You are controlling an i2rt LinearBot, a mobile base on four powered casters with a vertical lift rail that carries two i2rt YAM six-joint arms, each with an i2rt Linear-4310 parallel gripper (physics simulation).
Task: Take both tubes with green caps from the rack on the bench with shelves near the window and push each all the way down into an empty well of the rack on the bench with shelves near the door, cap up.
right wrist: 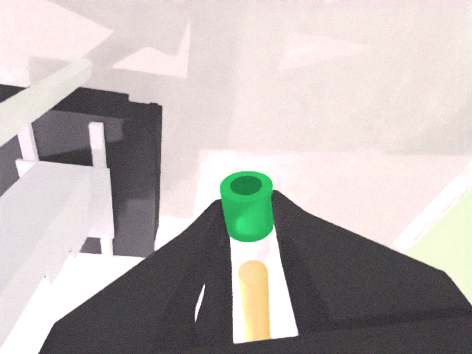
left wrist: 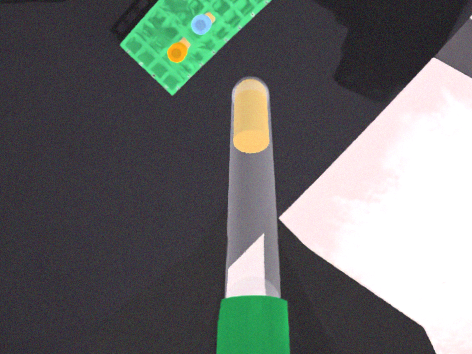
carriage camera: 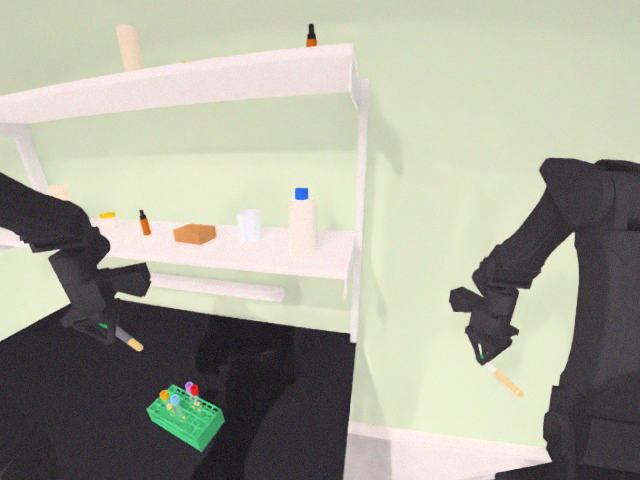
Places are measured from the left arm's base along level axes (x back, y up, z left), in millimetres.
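Pixels of known places: left gripper, fingertip midpoint: (left wrist: pixel 247 225) (carriage camera: pixel 112 340); right gripper, fingertip midpoint: (right wrist: pixel 248 207) (carriage camera: pixel 482 362).
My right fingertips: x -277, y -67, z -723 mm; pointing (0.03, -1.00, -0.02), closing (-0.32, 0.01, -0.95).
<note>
Ahead of a thing's pixels: the offset from my right fingertips to its top centre. "pt": to the spot under its first point. Level surfaces: height alone.
My left gripper (carriage camera: pixel 110 330) is shut on a green-capped tube @(dy +181, dx -21, dz +803 mm) (carriage camera: pixel 126 337) (left wrist: pixel 251 200), which tilts with its yellowish rounded end down to the right in the carriage view. It is above the black bench top, up and left of the rack. My right gripper (carriage camera: pixel 481 358) (right wrist: pixel 248 207) is shut on the other green-capped tube @(dy +13, dx +41, dz -10 mm) (carriage camera: pixel 505 382) (right wrist: pixel 249 220), tilted the same way, right of the bench. A green rack @(dy -200, dx -80, dz +780 mm) (carriage camera: pixel 200 437) (left wrist: pixel 172 84) stands on the bench. It holds orange, blue, purple and red-capped tubes and has several empty wells; both held tubes are apart from it.
The black bench top @(dy -258 mm) (carriage camera: pixel 103 403) has a white shelf @(dy +199 mm) (carriage camera: pixel 232 258) behind it, holding a blue-capped bottle @(pt dy +291, dx -221, dz +418 mm) (carriage camera: pixel 302 224), a clear beaker @(pt dy +255, dx -347, dz +581 mm) (carriage camera: pixel 250 225), a brown block @(pt dy +233, dx -344, dz +759 mm) (carriage camera: pixel 194 234) and a dropper bottle @(pt dy +236, dx -458, dz +983 mm) (carriage camera: pixel 145 225). An upper shelf (carriage camera: pixel 232 80) and a white upright (carriage camera: pixel 360 206) stand there too.
</note>
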